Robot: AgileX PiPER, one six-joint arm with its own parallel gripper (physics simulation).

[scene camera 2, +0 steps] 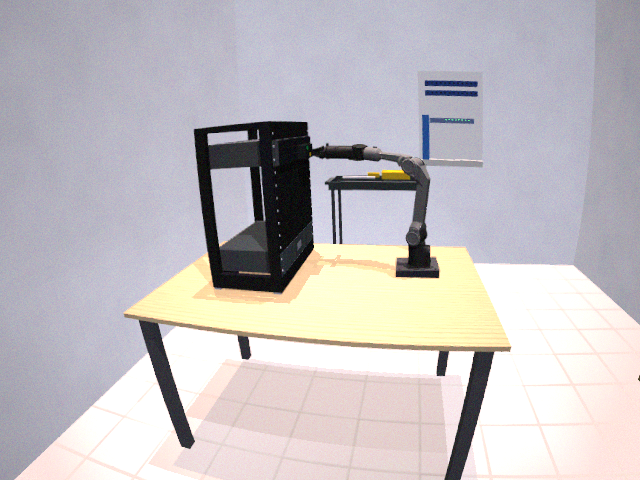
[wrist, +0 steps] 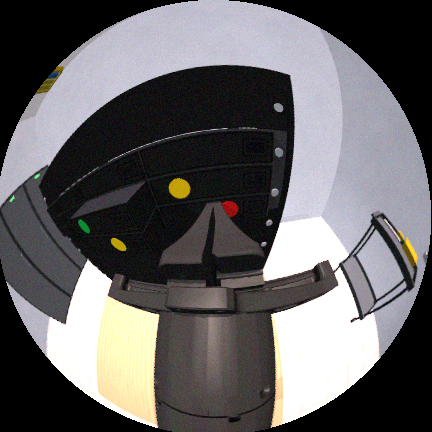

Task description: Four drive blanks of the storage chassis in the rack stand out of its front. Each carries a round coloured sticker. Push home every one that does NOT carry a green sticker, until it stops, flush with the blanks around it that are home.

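Observation:
The storage chassis point(scene camera 2: 233, 155) sits high in the black rack point(scene camera 2: 205, 206) point(wrist: 215, 95). In the wrist view, the green-stickered blank point(wrist: 84, 226) stands well out at the left, its top face showing. Below it, a yellow-stickered blank point(wrist: 118, 244) also appears to stand out. The other yellow-stickered blank point(wrist: 179, 188), in the middle row, looks about flush. The red-stickered blank point(wrist: 230, 208), below that one, looks nearly flush; its exact depth is hard to tell. My gripper point(scene camera 2: 314, 151) point(wrist: 214, 209) is shut and empty, its tips at the red blank's face just left of the sticker, partly hiding this blank.
The arm's base stands on the wooden table point(scene camera 2: 361, 310). A dark side table point(scene camera 2: 372, 184) with yellow items point(scene camera 2: 395, 175) stands behind. A grey cabinet point(wrist: 42, 250) shows at the left of the wrist view. Another grey unit point(scene camera 2: 296, 250) sits low in the rack.

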